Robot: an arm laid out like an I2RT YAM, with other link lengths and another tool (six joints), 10 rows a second.
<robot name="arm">
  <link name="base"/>
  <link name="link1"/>
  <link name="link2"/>
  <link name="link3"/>
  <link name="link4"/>
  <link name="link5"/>
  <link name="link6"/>
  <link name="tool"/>
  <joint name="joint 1" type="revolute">
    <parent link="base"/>
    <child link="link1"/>
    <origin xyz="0 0 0.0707"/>
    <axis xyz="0 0 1"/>
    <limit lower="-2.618" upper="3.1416"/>
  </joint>
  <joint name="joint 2" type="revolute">
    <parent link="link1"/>
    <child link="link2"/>
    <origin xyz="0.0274 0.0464 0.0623"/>
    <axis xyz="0 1 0"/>
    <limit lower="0" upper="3.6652"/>
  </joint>
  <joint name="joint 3" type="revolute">
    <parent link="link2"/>
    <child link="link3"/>
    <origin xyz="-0.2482 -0.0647 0"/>
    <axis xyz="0 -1 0"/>
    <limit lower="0" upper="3.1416"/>
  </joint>
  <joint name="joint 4" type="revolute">
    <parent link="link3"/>
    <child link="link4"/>
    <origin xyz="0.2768 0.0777 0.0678"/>
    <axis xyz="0 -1 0"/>
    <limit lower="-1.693" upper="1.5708"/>
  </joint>
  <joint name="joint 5" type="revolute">
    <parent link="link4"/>
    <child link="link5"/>
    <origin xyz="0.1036 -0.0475 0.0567"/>
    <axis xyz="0 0 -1"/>
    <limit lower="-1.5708" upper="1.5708"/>
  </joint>
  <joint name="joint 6" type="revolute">
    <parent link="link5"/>
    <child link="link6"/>
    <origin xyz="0.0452 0 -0.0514"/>
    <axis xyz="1 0 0"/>
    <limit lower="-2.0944" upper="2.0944"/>
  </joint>
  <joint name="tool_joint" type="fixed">
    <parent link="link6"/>
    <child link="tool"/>
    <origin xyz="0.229 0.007 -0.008" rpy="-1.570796 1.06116 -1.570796"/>
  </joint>
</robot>
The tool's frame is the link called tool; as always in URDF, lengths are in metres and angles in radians.
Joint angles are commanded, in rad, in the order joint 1, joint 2, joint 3, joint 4, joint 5, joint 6. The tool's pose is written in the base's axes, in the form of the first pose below.
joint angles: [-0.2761 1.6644 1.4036 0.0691 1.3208 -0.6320]
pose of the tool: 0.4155 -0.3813 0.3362; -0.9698 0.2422 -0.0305; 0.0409 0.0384 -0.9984; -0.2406 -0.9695 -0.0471
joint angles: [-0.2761 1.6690 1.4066 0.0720 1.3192 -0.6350]
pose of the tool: 0.4170 -0.3816 0.3358; -0.9702 0.2405 -0.0288; 0.0393 0.0388 -0.9985; -0.2390 -0.9699 -0.0471
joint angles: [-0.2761 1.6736 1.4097 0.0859 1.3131 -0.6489]
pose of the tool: 0.4200 -0.3820 0.3371; -0.9709 0.2386 -0.0223; 0.0324 0.0385 -0.9987; -0.2375 -0.9703 -0.0451
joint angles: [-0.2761 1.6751 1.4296 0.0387 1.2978 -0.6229]
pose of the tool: 0.4238 -0.3819 0.3365; -0.9714 0.2371 -0.0086; 0.0215 0.0517 -0.9984; -0.2363 -0.9701 -0.0554
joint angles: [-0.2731 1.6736 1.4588 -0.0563 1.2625 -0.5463]
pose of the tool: 0.4317 -0.3793 0.3317; -0.9676 0.2512 0.0245; -0.0032 0.0848 -0.9964; -0.2523 -0.9642 -0.0813
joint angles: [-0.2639 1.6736 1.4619 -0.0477 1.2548 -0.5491]
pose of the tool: 0.4378 -0.3754 0.3341; -0.9651 0.2584 0.0420; -0.0198 0.0879 -0.9959; -0.2611 -0.9620 -0.0797
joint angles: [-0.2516 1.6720 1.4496 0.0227 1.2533 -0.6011]
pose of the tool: 0.4447 -0.3706 0.3421; -0.9630 0.2628 0.0598; -0.0413 0.0756 -0.9963; -0.2663 -0.9619 -0.0619
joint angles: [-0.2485 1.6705 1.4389 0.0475 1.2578 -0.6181]
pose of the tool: 0.4448 -0.3694 0.3426; -0.9636 0.2608 0.0594; -0.0425 0.0700 -0.9966; -0.2641 -0.9628 -0.0564
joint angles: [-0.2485 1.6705 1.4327 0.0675 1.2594 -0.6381]
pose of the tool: 0.4447 -0.3696 0.3435; -0.9653 0.2545 0.0586; -0.0433 0.0652 -0.9969; -0.2575 -0.9649 -0.0519
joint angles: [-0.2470 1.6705 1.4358 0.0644 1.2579 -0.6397]
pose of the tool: 0.4456 -0.3689 0.3443; -0.9656 0.2528 0.0615; -0.0462 0.0661 -0.9967; -0.2560 -0.9653 -0.0522
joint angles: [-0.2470 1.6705 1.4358 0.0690 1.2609 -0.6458]
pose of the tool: 0.4449 -0.3690 0.3453; -0.9661 0.2513 0.0588; -0.0442 0.0635 -0.9970; -0.2543 -0.9658 -0.0503
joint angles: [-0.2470 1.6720 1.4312 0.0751 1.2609 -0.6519]
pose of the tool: 0.4452 -0.3691 0.3435; -0.9676 0.2454 0.0588; -0.0445 0.0633 -0.9970; -0.2484 -0.9674 -0.0503
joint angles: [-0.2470 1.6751 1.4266 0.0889 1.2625 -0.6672]
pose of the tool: 0.4455 -0.3693 0.3425; -0.9700 0.2363 0.0575; -0.0444 0.0605 -0.9972; -0.2391 -0.9698 -0.0482
